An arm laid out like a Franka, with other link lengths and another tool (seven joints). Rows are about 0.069 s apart.
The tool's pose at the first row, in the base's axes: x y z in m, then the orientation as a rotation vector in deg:
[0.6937 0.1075 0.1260 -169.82 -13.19 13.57]
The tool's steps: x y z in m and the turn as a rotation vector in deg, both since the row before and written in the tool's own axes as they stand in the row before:
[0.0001 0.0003 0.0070 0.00 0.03 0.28]
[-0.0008 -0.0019 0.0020 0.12 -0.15 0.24]
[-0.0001 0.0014 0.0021 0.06 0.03 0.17]
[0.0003 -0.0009 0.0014 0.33 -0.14 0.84]
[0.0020 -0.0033 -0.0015 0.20 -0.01 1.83]
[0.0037 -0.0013 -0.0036 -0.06 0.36 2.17]
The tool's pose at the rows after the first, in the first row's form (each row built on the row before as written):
[0.6927 0.1082 0.1191 -169.87 -12.77 13.56]
[0.6913 0.1102 0.1176 -169.79 -12.41 13.82]
[0.6910 0.1091 0.1153 -169.76 -12.14 13.80]
[0.6909 0.1102 0.1140 -169.57 -10.86 14.12]
[0.6927 0.1135 0.1157 -169.66 -8.13 14.37]
[0.6969 0.1146 0.1188 -170.03 -4.88 14.12]

